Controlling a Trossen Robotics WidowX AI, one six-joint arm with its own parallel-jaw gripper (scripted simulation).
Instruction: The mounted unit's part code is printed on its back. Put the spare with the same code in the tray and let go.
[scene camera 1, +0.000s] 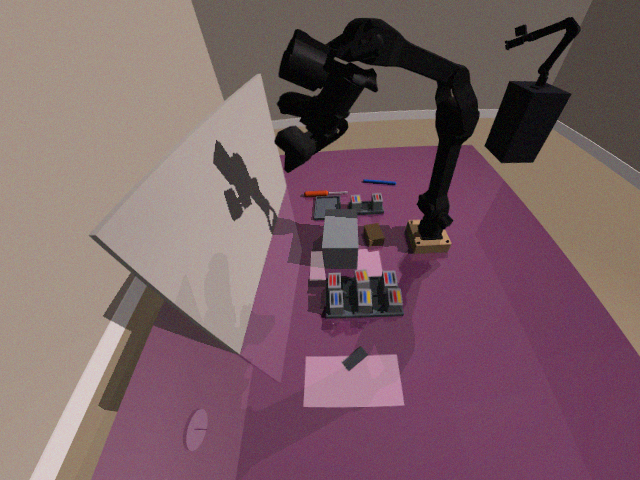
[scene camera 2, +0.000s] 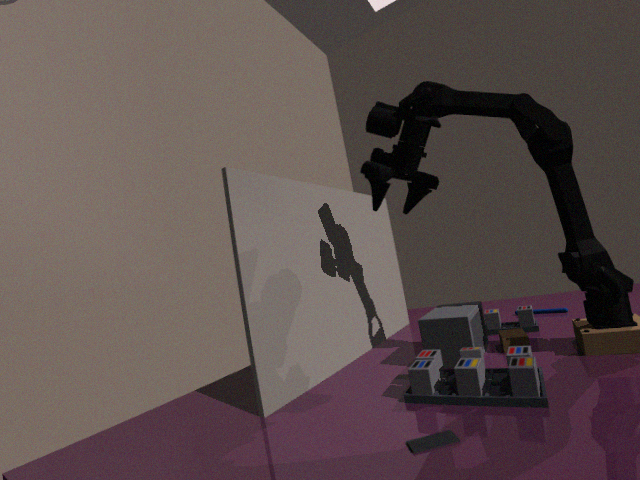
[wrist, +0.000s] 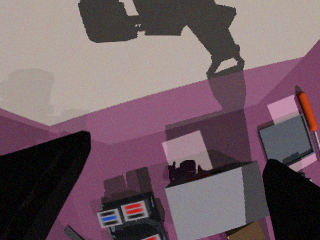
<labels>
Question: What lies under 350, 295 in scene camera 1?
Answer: A dark rack.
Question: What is the gripper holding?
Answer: Nothing.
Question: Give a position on a grey panel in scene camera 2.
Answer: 318, 277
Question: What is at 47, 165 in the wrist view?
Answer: The gripper.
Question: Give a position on a grey box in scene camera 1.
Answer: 340, 234
</labels>
